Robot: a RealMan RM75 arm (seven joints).
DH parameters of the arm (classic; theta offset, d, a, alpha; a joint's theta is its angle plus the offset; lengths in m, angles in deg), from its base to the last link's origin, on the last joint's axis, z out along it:
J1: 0 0.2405 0 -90
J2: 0 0 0 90
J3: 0 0.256 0 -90
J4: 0 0 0 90
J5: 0 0.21 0 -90
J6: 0 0 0 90
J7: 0 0.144 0 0
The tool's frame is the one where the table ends.
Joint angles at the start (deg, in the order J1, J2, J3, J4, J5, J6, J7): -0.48 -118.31 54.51 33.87 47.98 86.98 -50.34
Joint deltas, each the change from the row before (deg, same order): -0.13 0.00 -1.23 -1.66 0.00 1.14 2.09; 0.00 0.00 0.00 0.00 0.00 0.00 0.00; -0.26 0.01 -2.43 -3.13 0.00 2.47 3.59; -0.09 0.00 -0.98 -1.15 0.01 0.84 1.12; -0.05 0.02 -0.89 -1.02 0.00 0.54 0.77; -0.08 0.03 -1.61 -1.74 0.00 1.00 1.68; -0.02 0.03 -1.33 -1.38 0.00 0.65 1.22; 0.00 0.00 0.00 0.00 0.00 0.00 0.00; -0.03 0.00 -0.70 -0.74 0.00 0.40 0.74; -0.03 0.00 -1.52 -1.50 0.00 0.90 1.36; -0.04 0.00 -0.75 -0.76 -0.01 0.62 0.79; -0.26 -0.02 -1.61 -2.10 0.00 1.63 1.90
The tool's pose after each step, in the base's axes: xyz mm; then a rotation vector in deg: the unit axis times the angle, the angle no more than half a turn. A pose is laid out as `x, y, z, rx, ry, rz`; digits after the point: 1 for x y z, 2 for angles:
-352.7, 224.8, 85.0, -96.28, -26.21, -60.17
-352.7, 224.8, 85.0, -96.28, -26.21, -60.17
-357.6, 216.9, 85.1, -94.25, -24.28, -59.04
-359.5, 214.0, 85.2, -93.36, -23.80, -58.68
-361.7, 211.4, 85.5, -92.48, -23.74, -58.33
-365.4, 206.8, 86.0, -90.91, -23.25, -57.48
-368.7, 203.0, 86.5, -89.57, -23.11, -56.73
-368.7, 203.0, 86.5, -89.57, -23.11, -56.73
-370.1, 201.0, 86.6, -88.86, -22.92, -56.33
-372.9, 196.7, 87.1, -87.33, -22.60, -55.65
-373.7, 194.5, 87.3, -86.59, -22.20, -55.37
-374.7, 189.9, 86.3, -84.99, -21.37, -55.03

